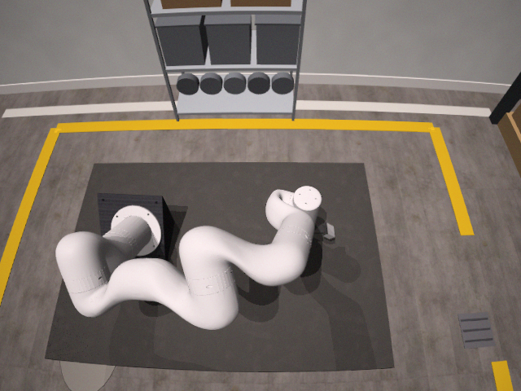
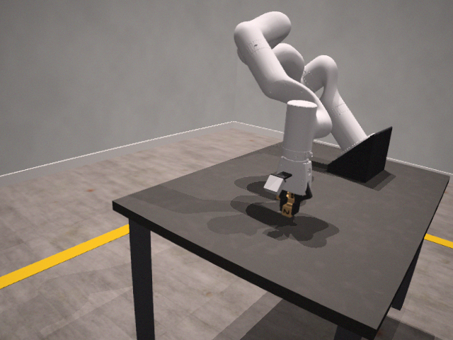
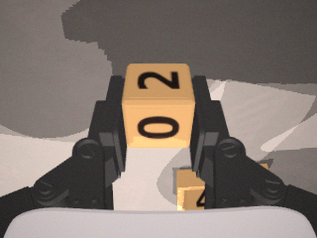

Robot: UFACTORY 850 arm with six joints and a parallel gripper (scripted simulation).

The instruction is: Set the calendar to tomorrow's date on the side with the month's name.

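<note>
The calendar cube is 10 mm below my hand. From my hand the other things lie so: wooden tray 110 mm behind, 50 mm to the right, 20 mm below.
</note>
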